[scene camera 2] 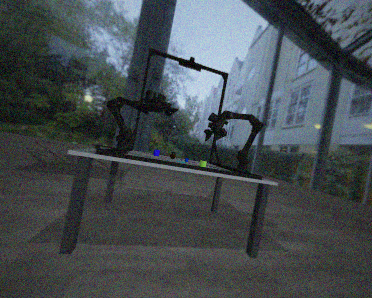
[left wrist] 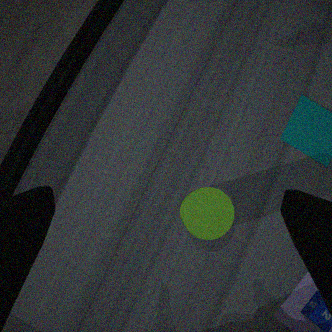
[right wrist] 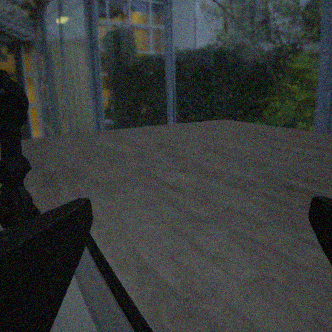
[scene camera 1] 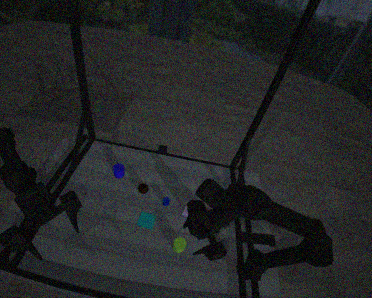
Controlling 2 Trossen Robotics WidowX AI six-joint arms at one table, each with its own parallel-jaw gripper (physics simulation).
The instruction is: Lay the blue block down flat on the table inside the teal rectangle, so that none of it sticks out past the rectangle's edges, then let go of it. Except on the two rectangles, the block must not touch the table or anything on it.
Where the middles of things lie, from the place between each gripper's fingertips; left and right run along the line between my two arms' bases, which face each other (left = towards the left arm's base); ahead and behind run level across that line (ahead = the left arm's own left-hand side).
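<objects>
Measuring from my left hand, I find the lime green cylinder (left wrist: pixel 207 212) 4 cm behind it, 1 cm to the right of it and 18 cm below it. The teal rectangle (left wrist: pixel 300 131) is 11 cm behind that same left hand, 17 cm to the right of it and 20 cm below it.
From my right hand, the teal rectangle is 120 mm to the left, 270 mm behind and 340 mm below. The lime green cylinder is 280 mm to the left of my right hand, 200 mm behind it and 320 mm below it.
</objects>
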